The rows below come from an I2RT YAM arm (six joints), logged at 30 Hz.
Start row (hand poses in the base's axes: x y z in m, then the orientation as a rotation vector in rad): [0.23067 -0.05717 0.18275 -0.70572 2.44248 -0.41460]
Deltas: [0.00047 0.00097 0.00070 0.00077 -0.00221 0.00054]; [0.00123 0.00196 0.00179 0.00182 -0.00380 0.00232]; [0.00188 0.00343 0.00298 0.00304 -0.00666 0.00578]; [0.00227 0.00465 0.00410 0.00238 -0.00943 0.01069]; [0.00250 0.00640 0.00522 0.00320 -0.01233 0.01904]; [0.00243 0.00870 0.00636 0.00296 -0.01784 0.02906]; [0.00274 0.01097 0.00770 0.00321 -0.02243 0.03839]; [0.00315 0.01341 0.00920 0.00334 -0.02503 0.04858]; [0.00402 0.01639 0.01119 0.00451 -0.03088 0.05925]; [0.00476 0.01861 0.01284 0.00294 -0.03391 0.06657]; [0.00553 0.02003 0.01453 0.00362 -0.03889 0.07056]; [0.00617 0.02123 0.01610 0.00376 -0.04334 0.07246]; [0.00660 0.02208 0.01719 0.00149 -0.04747 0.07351]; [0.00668 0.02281 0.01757 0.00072 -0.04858 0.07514]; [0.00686 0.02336 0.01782 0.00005 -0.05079 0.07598]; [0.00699 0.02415 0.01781 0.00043 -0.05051 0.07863]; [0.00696 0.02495 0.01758 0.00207 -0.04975 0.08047]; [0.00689 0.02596 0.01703 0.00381 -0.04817 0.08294]
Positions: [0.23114 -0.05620 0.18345 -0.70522 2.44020 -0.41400]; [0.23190 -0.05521 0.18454 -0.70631 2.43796 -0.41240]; [0.23255 -0.05374 0.18573 -0.70886 2.43378 -0.41027]; [0.23294 -0.05252 0.18685 -0.71395 2.42895 -0.40988]; [0.23317 -0.05077 0.18797 -0.72244 2.42248 -0.40635]; [0.23310 -0.04847 0.18911 -0.73233 2.41274 -0.40415]; [0.23341 -0.04620 0.19045 -0.74151 2.40417 -0.40138]; [0.23382 -0.04376 0.19195 -0.75245 2.39701 -0.39791]; [0.23469 -0.04078 0.19394 -0.76224 2.38661 -0.39379]; [0.23543 -0.03856 0.19559 -0.77030 2.38026 -0.39365]; [0.23620 -0.03714 0.19728 -0.77275 2.37377 -0.39252]; [0.23684 -0.03594 0.19885 -0.77319 2.36875 -0.39275]; [0.23727 -0.03509 0.19994 -0.77377 2.36431 -0.39619]; [0.23735 -0.03436 0.20032 -0.77556 2.36246 -0.39678]; [0.23753 -0.03381 0.20057 -0.77597 2.35998 -0.39784]; [0.23766 -0.03302 0.20056 -0.77899 2.35899 -0.39626]; [0.23763 -0.03222 0.20033 -0.78074 2.35890 -0.39333]; [0.23756 -0.03121 0.19978 -0.78349 2.35926 -0.38983]
